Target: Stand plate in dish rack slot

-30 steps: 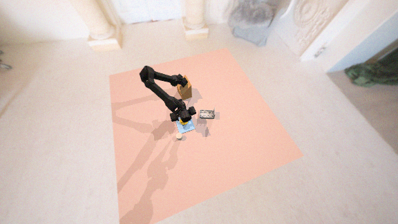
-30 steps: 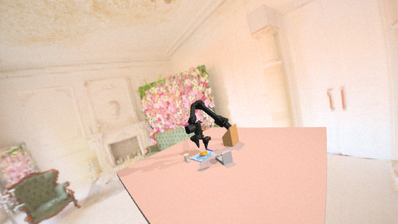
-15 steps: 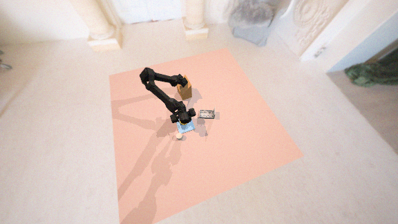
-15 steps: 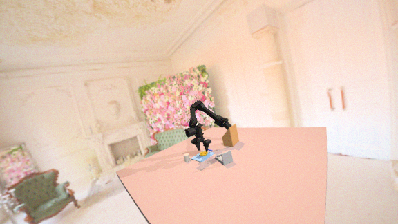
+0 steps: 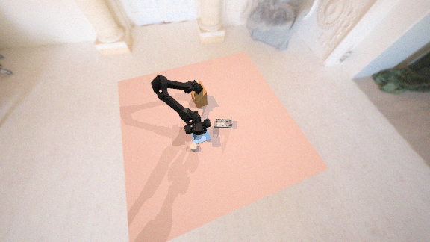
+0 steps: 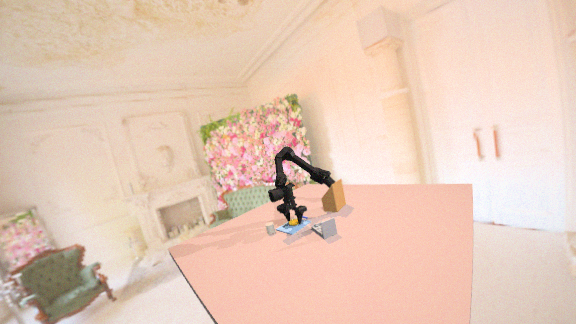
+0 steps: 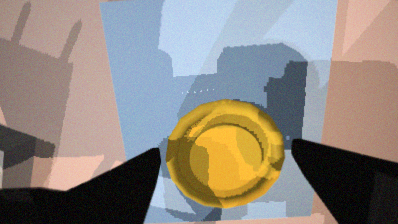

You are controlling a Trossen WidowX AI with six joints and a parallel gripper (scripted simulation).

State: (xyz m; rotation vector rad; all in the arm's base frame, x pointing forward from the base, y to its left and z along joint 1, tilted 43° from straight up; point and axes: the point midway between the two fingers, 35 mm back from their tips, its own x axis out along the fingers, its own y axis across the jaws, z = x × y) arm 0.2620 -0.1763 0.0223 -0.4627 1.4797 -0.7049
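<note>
Right now my gripper tip is 1 cm short of the light blue mat and 1 cm above it. Round my gripper tip: dish rack 20 cm to the left, 3 cm ahead, 1 cm above; then pale cup 10 cm ahead, 9 cm to the right, 1 cm above; then yellow plate right at my gripper tip.
</note>
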